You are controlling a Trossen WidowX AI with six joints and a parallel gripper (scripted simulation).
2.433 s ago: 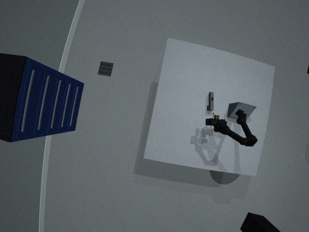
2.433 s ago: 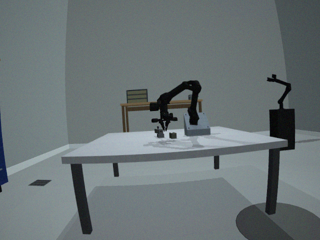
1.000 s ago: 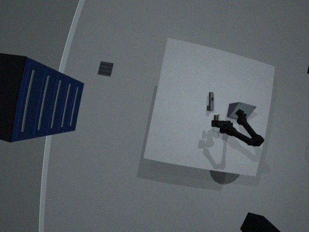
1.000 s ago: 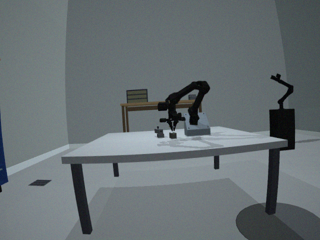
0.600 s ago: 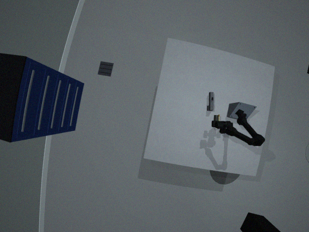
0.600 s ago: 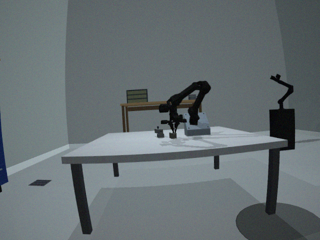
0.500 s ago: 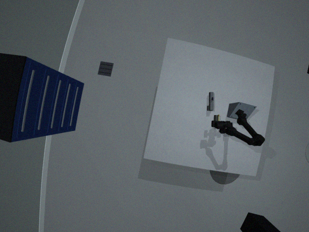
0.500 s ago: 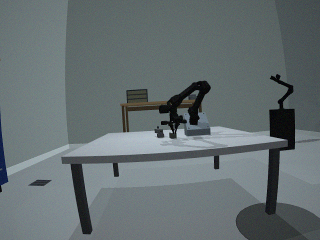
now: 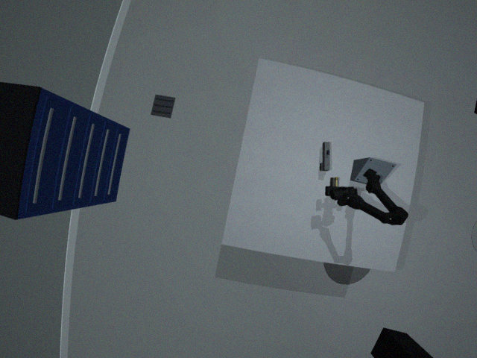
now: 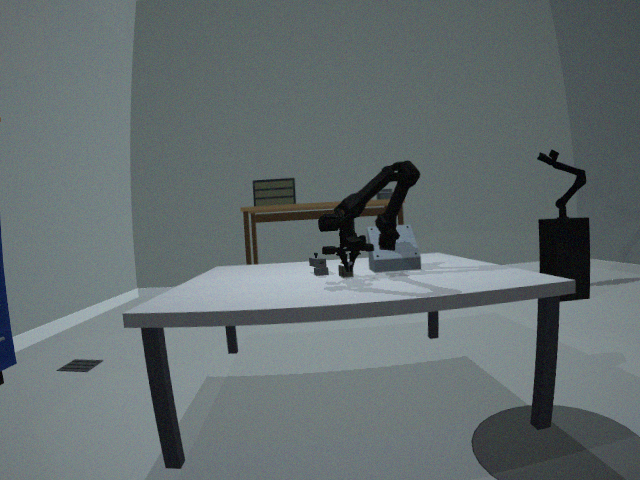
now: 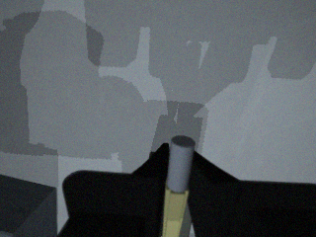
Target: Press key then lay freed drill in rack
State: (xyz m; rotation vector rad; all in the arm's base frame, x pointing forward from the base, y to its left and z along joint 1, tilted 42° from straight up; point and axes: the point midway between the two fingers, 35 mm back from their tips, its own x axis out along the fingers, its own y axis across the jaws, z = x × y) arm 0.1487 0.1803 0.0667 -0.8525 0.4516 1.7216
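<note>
My gripper tip is 10 mm short of the drill, 40 mm to the left of it and 30 mm below it. Round my gripper tip: rack: 20 mm ahead, 50 mm to the right.
</note>
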